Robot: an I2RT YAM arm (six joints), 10 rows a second.
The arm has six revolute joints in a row. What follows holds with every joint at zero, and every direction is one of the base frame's. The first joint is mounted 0.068 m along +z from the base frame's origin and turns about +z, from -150 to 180 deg. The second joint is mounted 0.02 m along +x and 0.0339 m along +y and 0.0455 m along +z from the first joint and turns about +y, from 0 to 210 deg. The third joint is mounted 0.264 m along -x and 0.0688 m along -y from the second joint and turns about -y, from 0 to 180 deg. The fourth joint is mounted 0.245 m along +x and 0.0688 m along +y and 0.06 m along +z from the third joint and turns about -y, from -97 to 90 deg. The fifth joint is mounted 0.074 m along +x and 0.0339 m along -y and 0.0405 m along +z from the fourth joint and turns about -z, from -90 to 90 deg. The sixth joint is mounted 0.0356 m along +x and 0.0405 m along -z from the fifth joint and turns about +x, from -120 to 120 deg. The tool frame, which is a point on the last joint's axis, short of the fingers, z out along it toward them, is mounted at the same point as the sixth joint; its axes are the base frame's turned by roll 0, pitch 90 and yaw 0 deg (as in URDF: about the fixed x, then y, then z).
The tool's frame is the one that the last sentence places.
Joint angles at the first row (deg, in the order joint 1, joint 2, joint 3, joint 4, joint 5, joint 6):
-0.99, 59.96, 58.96, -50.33, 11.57, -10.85
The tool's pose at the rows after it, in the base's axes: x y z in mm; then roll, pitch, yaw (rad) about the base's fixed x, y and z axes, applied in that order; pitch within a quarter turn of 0, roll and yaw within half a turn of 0:
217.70, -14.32, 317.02, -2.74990, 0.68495, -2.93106
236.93, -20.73, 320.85, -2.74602, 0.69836, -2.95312
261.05, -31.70, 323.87, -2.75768, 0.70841, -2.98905
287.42, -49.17, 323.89, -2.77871, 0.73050, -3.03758
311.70, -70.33, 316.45, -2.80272, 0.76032, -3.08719
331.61, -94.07, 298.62, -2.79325, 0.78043, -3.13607
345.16, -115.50, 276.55, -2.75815, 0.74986, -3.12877
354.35, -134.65, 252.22, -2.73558, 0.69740, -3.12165
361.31, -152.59, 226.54, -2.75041, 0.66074, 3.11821
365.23, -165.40, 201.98, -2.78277, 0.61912, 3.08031
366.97, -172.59, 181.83, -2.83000, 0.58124, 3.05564
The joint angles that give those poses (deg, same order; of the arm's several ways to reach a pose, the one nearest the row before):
-1.58, 62.28, 59.90, -45.02, 13.47, -10.83
-3.00, 66.50, 62.83, -42.94, 13.45, -10.83
-5.23, 71.94, 66.81, -41.04, 12.58, -10.83
-8.38, 77.80, 70.78, -38.15, 10.92, -10.83
-11.73, 83.24, 73.19, -33.71, 8.91, -10.83
-14.92, 88.27, 73.39, -27.66, 8.95, -10.90
-17.63, 92.97, 73.38, -23.81, 8.97, -13.50
-19.97, 97.47, 73.38, -21.39, 8.97, -16.23
-22.09, 101.97, 73.39, -19.05, 8.95, -16.45
-23.64, 105.93, 73.38, -17.85, 8.21, -16.45
-24.62, 108.97, 73.38, -17.61, 6.46, -16.47

